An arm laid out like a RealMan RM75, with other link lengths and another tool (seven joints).
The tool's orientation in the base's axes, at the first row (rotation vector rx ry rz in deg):
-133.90 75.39 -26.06
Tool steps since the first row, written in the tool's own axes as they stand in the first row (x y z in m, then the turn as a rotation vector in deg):
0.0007 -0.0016 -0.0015 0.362 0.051 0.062
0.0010 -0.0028 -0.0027 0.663 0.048 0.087
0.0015 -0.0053 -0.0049 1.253 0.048 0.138
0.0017 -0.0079 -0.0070 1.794 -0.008 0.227
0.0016 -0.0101 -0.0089 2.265 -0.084 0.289
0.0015 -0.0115 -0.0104 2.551 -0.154 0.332
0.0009 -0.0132 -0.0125 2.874 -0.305 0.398
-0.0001 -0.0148 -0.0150 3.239 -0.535 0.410
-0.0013 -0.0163 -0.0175 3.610 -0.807 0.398
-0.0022 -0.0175 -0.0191 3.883 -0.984 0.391
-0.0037 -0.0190 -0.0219 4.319 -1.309 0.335
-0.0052 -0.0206 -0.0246 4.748 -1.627 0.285
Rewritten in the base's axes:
0.0008 -0.0002 0.0022 0.173 -0.324 -0.051
0.0013 -0.0001 0.0038 0.337 -0.577 -0.048
0.0023 0.0002 0.0070 0.656 -1.077 -0.046
0.0033 0.0008 0.0101 1.008 -1.500 -0.053
0.0039 0.0016 0.0129 1.328 -1.859 -0.032
0.0042 0.0020 0.0149 1.542 -2.065 -0.011
0.0041 0.0029 0.0175 1.844 -2.261 0.033
0.0036 0.0040 0.0204 2.199 -2.466 0.168
0.0029 0.0053 0.0232 2.576 -2.662 0.344
0.0026 0.0063 0.0251 2.837 -2.817 0.461
0.0016 0.0077 0.0281 3.265 -3.053 0.707
0.0007 0.0092 0.0312 3.686 -3.286 0.944

